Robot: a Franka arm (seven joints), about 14 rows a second.
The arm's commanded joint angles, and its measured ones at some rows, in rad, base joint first. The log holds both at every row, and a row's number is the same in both.
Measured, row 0: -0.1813, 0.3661, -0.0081, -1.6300, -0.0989, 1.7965, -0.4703
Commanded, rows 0 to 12: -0.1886, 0.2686, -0.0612, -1.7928, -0.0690, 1.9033, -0.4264; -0.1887, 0.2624, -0.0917, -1.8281, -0.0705, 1.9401, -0.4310; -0.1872, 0.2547, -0.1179, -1.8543, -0.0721, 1.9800, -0.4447; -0.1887, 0.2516, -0.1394, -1.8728, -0.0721, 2.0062, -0.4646; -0.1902, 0.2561, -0.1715, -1.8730, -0.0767, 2.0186, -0.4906; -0.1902, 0.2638, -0.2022, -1.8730, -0.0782, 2.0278, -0.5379; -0.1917, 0.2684, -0.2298, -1.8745, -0.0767, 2.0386, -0.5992; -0.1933, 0.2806, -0.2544, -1.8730, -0.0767, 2.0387, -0.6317; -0.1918, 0.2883, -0.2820, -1.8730, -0.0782, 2.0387, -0.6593; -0.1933, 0.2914, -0.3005, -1.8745, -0.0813, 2.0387, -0.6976; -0.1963, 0.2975, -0.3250, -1.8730, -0.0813, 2.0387, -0.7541; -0.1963, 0.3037, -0.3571, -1.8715, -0.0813, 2.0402, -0.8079; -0.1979, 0.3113, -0.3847, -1.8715, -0.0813, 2.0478, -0.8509
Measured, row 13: -0.2002, 0.3024, -0.3353, -1.8645, -0.0910, 2.0232, -0.7658
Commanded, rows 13 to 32: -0.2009, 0.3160, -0.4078, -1.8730, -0.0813, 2.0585, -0.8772; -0.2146, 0.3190, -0.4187, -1.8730, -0.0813, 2.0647, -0.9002; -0.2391, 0.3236, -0.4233, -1.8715, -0.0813, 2.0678, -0.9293; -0.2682, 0.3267, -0.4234, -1.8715, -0.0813, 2.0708, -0.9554; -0.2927, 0.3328, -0.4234, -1.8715, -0.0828, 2.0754, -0.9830; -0.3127, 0.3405, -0.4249, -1.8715, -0.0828, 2.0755, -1.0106; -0.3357, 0.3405, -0.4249, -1.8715, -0.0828, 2.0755, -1.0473; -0.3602, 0.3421, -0.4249, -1.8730, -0.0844, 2.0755, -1.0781; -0.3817, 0.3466, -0.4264, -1.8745, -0.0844, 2.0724, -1.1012; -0.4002, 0.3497, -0.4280, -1.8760, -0.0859, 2.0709, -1.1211; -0.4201, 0.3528, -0.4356, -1.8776, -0.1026, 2.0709, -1.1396; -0.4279, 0.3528, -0.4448, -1.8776, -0.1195, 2.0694, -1.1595; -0.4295, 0.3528, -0.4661, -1.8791, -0.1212, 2.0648, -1.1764; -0.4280, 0.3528, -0.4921, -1.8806, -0.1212, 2.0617, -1.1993; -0.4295, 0.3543, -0.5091, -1.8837, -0.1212, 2.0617, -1.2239; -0.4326, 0.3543, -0.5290, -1.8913, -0.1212, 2.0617, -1.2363; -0.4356, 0.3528, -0.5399, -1.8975, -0.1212, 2.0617, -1.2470; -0.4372, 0.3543, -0.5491, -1.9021, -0.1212, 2.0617, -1.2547; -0.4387, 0.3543, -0.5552, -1.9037, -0.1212, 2.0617, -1.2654; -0.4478, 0.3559, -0.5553, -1.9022, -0.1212, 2.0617, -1.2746
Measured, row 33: -0.4397, 0.3628, -0.5425, -1.8897, -0.1038, 2.0620, -1.2517
